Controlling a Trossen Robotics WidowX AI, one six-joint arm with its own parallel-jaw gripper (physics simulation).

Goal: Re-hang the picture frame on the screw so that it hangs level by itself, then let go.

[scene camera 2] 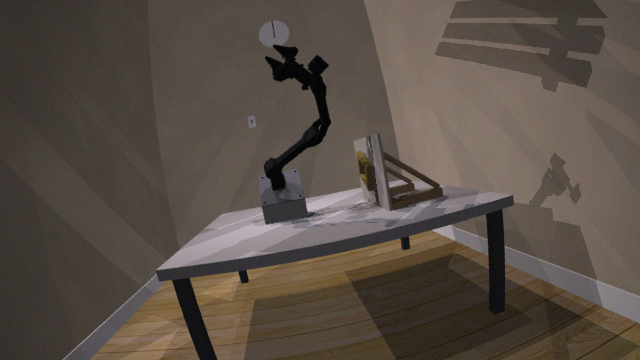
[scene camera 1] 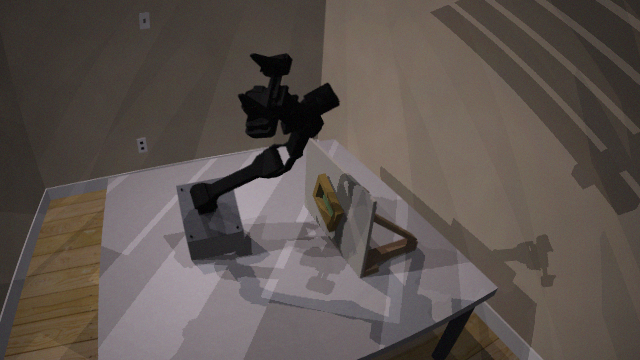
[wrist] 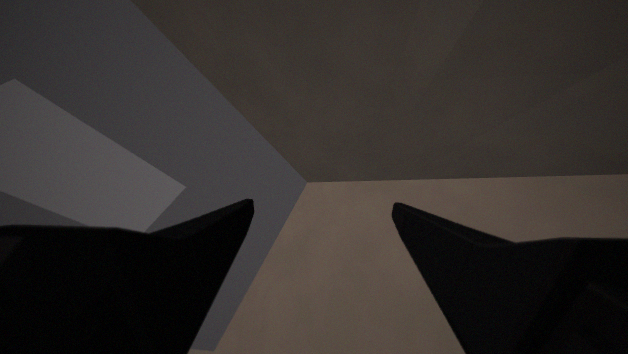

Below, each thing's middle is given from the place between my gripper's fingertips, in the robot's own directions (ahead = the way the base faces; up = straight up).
My gripper is now 34 cm short of the picture frame [scene camera 1: 327, 202], 26 cm to the right of it and 54 cm above it. From my hand the other things lie so: wooden easel stand [scene camera 2: 435, 192]: 50 cm ahead, 26 cm to the left, 59 cm below; white wall panel [scene camera 2: 371, 146]: 37 cm ahead, 26 cm to the left, 55 cm below.
